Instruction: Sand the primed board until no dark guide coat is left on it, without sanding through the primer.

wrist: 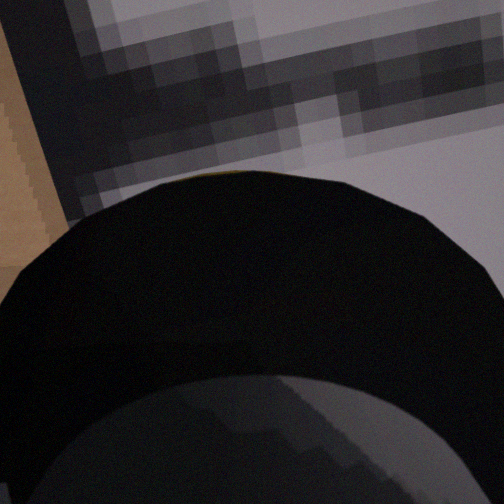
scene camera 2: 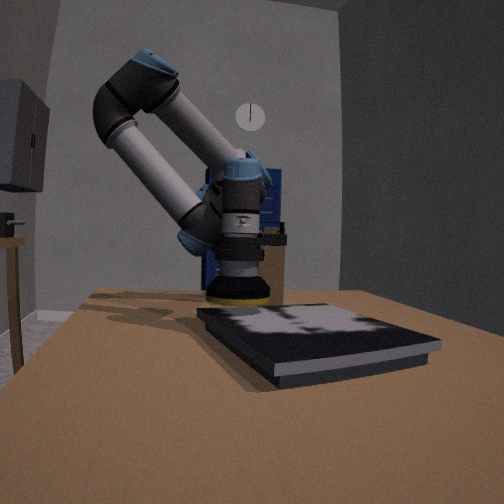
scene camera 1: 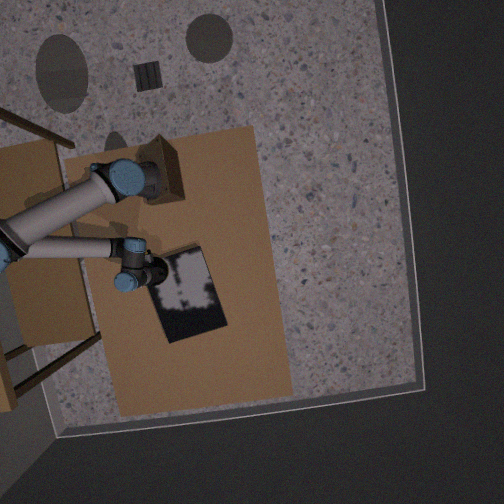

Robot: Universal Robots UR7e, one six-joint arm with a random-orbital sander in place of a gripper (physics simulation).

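The primed board [scene camera 1: 187,295] lies flat on the wooden table [scene camera 1: 215,350]. Its middle and arm-side part is sanded to light grey. Dark guide coat covers its far end, both long edges and a few streaks. The sander [scene camera 1: 157,271] stands upright at the board's corner nearest the arm. In the side view its black and yellow pad [scene camera 2: 238,296] appears to rest on the far left corner of the board [scene camera 2: 315,337], partly overhanging the edge. In the wrist view the black sander housing [wrist: 250,300] fills the lower half, with a dark band of coat [wrist: 250,95] just ahead of it.
A brown box [scene camera 1: 162,170] stands on the table behind the board, next to the arm's base; it also shows in the side view [scene camera 2: 274,267]. A second wooden table [scene camera 1: 35,260] is on the left. A grey kerb [scene camera 1: 400,200] bounds the speckled floor.
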